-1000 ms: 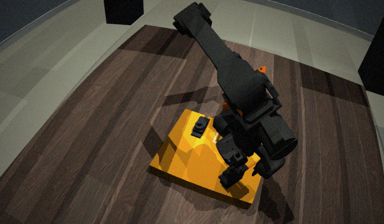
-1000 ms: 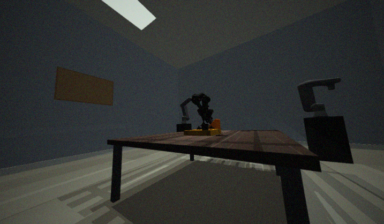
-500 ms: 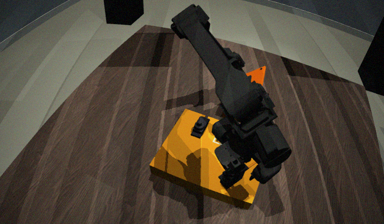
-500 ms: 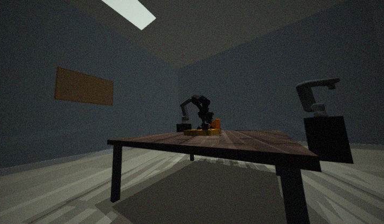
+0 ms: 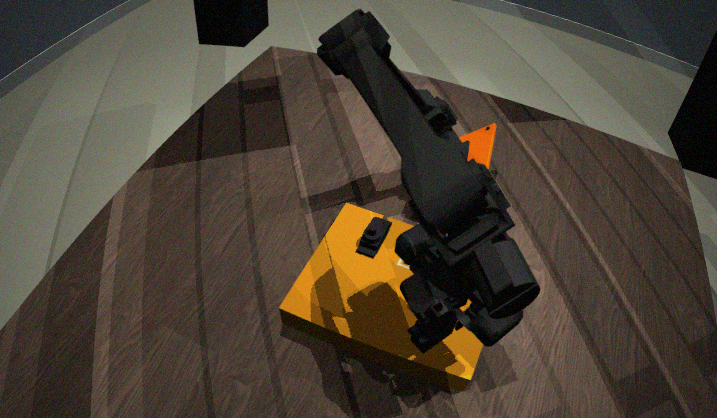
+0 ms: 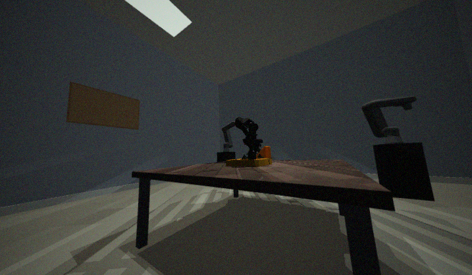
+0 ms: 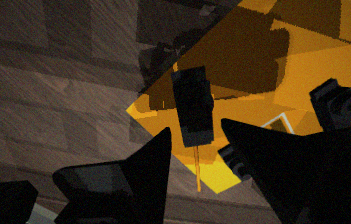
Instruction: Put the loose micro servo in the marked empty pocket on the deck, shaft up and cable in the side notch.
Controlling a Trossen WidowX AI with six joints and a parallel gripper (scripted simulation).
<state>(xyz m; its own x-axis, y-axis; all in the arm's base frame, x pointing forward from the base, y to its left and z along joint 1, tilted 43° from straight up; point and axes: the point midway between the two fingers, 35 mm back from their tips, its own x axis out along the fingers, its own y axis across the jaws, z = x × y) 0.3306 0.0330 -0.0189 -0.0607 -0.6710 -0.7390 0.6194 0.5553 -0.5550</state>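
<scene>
The yellow deck lies 8 cm to the right of my gripper tip, 7 cm below it and 3 cm behind it.
</scene>
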